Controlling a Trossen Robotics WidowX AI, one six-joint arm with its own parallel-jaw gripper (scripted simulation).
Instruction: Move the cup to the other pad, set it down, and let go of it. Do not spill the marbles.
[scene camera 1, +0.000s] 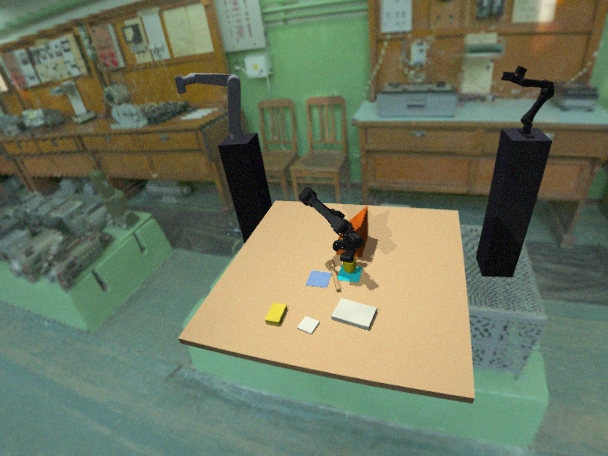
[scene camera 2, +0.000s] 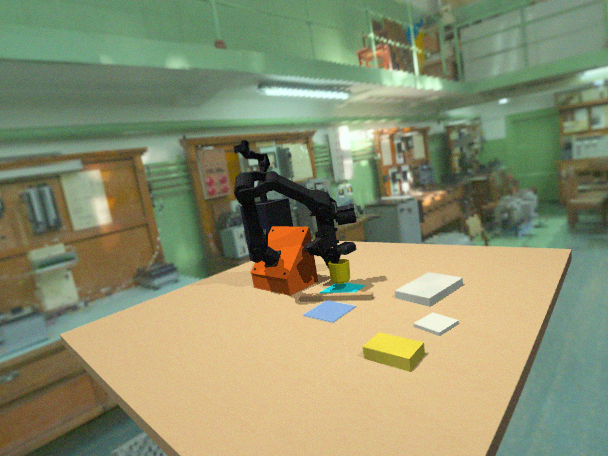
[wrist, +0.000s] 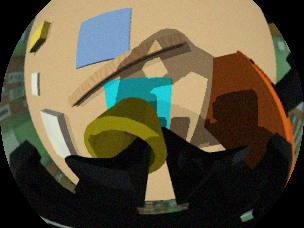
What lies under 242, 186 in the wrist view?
The gripper.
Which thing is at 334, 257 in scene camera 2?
The gripper.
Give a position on a wooden stick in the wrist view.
157, 46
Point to a cup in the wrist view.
104, 137
